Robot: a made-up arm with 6 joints. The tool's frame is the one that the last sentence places. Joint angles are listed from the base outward.
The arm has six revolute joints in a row. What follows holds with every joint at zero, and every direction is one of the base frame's. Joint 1 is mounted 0.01 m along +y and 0.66 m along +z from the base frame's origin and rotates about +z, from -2.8 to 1.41 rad. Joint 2 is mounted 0.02 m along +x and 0.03 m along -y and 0.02 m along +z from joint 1 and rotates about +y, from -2.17 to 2.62 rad. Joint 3 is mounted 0.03 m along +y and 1.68 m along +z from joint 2 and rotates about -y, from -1.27 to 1.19 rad. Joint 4 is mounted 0.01 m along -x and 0.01 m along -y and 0.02 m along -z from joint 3 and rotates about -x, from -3.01 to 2.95 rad. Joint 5 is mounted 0.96 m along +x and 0.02 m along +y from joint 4 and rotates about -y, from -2.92 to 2.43 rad. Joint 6 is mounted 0.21 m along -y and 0.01 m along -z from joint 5 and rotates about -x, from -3.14 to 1.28 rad. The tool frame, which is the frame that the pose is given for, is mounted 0.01 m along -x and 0.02 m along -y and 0.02 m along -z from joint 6; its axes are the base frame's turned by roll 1.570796, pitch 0 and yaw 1.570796 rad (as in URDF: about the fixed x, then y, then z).
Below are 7 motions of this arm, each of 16 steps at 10 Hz.
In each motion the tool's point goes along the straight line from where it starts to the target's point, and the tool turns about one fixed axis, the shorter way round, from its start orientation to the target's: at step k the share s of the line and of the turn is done. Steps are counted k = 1, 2, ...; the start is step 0. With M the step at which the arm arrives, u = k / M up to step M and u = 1 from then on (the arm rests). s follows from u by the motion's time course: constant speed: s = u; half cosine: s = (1 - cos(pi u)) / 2; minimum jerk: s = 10 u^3 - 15 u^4 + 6 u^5.
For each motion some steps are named. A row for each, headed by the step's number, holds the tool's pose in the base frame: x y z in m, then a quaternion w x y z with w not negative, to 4 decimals.
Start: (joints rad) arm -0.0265 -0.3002 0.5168 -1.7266 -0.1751 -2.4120
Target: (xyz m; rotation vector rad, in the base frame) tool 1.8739 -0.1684 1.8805 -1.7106 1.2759 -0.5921
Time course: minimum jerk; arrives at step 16
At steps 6, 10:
6: 0.7306 -0.0292 2.5809 0.8144 -0.3378 0.3958 -0.2570
10: 1.4398 -0.1155 2.1465 0.6075 -0.5748 0.4856 -0.2544

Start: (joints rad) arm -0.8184 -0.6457 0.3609 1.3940 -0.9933 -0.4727
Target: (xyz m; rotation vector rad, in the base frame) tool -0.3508 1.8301 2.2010 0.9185 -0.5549 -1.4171
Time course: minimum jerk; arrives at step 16
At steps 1, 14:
1: -0.4845 0.4483 2.8851 0.8070 0.5522 -0.0607 -0.2004
14: -0.3530 1.8079 2.2120 0.6347 0.4045 -0.2398 -0.6132

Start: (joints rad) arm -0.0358 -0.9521 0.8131 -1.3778 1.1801 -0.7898
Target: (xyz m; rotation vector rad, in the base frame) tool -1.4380 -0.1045 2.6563 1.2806 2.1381 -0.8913
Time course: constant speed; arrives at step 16
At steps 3, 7, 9, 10, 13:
3: -1.3513 0.0085 2.6578 0.2778 0.3798 0.5344 -0.7021
7: -1.3779 -0.0262 2.6574 0.2738 0.4171 0.6261 -0.5992
9: -1.3913 -0.0436 2.6571 0.2698 0.4326 0.6672 -0.5430
10: -1.3980 -0.0523 2.6570 0.2672 0.4395 0.6866 -0.5139
13: -1.4180 -0.0784 2.6567 0.2575 0.4569 0.7391 -0.4226

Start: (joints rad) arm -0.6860 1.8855 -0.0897 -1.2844 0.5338 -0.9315
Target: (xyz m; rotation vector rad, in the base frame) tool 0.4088 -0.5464 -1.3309 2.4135 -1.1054 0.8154
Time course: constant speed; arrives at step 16
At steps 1, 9, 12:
1: 0.7697 -0.6658 -0.6841 0.2427 0.7958 -0.5458 -0.0997
9: 0.5772 -0.6021 -1.0291 0.2149 0.8466 -0.4744 0.1098
12: 0.5050 -0.5782 -1.1584 0.2015 0.8543 -0.4410 0.1875

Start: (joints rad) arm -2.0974 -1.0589 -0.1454 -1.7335 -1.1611 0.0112
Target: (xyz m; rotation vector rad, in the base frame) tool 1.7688 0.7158 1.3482 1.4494 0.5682 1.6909
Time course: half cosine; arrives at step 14
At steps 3, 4, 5, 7, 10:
3: 0.5286 0.6170 2.0104 0.5626 0.5476 0.0727 0.6151
4: 0.6388 0.6258 1.9516 0.5500 0.5513 0.0865 0.6214
5: 0.7708 0.6363 1.8811 0.5346 0.5553 0.1031 0.6286
7: 1.0728 0.6603 1.7199 0.4984 0.5634 0.1407 0.6438
10: 1.5067 0.6949 1.4881 0.4436 0.5719 0.1940 0.6622

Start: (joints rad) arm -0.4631 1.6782 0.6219 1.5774 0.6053 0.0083
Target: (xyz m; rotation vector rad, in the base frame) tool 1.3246 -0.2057 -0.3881 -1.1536 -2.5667 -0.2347
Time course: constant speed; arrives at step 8
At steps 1, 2, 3, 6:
1: 1.9727 -0.9573 -0.2594 0.2470 0.1695 0.9310 0.2084
2: 1.8801 -0.8499 -0.2778 0.1905 0.2068 0.9401 0.1928
3: 1.7875 -0.7425 -0.2962 0.1331 0.2431 0.9445 0.1762
6: 1.5098 -0.4204 -0.3513 0.0420 -0.3442 -0.9300 -0.1216

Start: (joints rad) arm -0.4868 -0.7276 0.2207 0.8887 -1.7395 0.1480
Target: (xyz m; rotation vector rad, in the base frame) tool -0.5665 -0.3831 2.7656 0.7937 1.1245 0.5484
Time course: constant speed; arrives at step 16
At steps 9, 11, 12, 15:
9: -0.6100 -0.1227 2.7702 0.6623 0.5984 0.4456 0.0691
11: -0.5976 -0.1971 2.7689 0.6910 0.5358 0.4695 0.1223
12: -0.5914 -0.2343 2.7682 0.7033 0.5029 0.4800 0.1485
15: -0.5727 -0.3459 2.7663 0.7315 0.3982 0.5057 0.2251

